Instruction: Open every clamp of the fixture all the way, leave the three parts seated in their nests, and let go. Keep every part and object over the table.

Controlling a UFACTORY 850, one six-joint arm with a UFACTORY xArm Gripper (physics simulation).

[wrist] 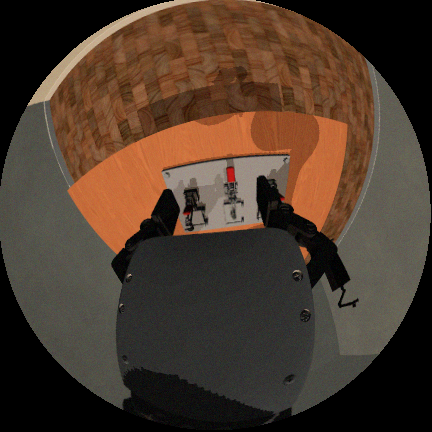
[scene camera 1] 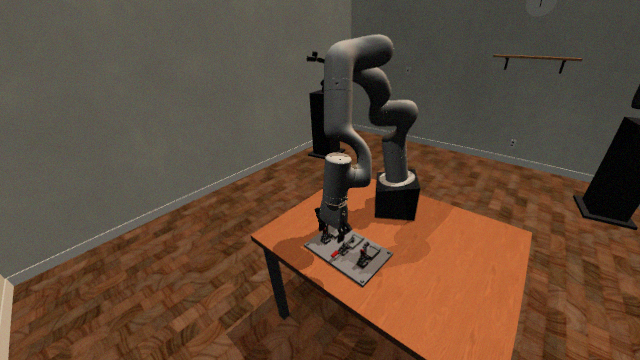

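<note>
The grey fixture plate (scene camera 1: 350, 267) (wrist: 212, 170) lies on the table and carries three dark clamps with red handles. The middle clamp (scene camera 1: 344, 249) (wrist: 230, 187) has its handle lying low toward the plate's front edge. Another clamp (scene camera 1: 365, 256) (wrist: 191, 199) stands at the wrist view's left, its red tip toward the nests. The third clamp (scene camera 1: 326, 236) is mostly hidden behind a finger in the wrist view. Whether each clamp is fully open is too small to tell. Small pale parts seem to sit by the clamps; their seating is unclear. My gripper (scene camera 1: 332, 234) (wrist: 214, 192) is open and empty, over the plate's far-left end.
The wooden table (scene camera 1: 450, 280) (wrist: 120, 175) extends to the right of the plate in the scene view. The plate lies near the table's front-left edge. The arm's black base block (scene camera 1: 396, 202) stands at the back of the table. A dark pedestal (scene camera 1: 318, 122) stands behind the arm.
</note>
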